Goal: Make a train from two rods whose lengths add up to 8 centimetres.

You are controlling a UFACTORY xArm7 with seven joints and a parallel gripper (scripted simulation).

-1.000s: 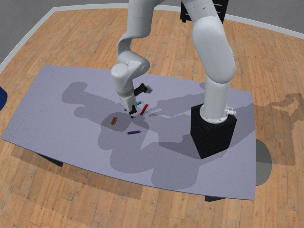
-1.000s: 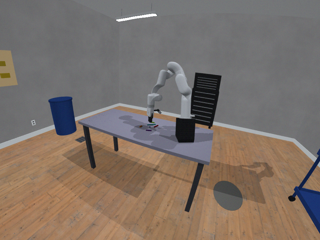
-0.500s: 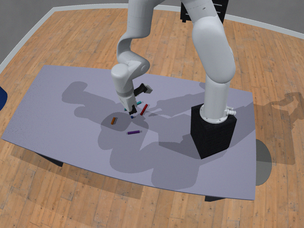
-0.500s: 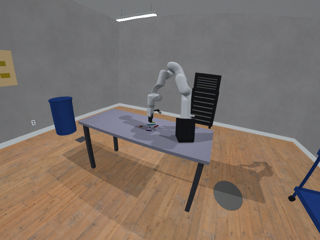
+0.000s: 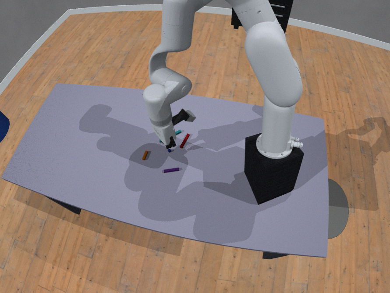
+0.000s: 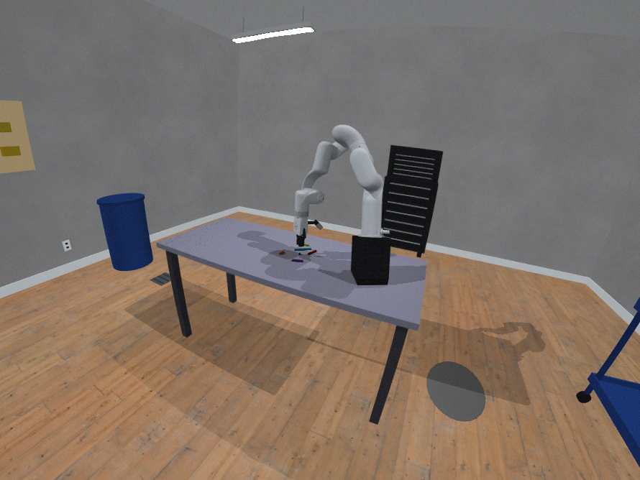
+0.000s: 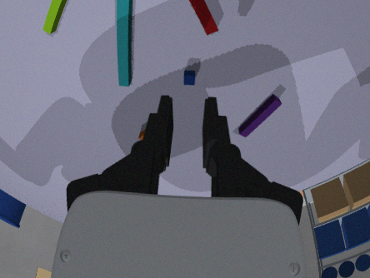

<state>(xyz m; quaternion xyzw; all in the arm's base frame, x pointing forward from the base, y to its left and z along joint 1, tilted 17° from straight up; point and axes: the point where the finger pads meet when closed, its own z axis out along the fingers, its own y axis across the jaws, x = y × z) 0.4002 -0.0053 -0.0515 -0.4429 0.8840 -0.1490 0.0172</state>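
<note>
My hand is 7 cm above the small blue rod. Round my hand: turquoise rod 7 cm to the right, 7 cm below, 2 cm ahead; then purple rod 8 cm to the left, 7 cm below, 3 cm behind; then red rod 7 cm below, 6 cm to the right, 5 cm behind.
</note>
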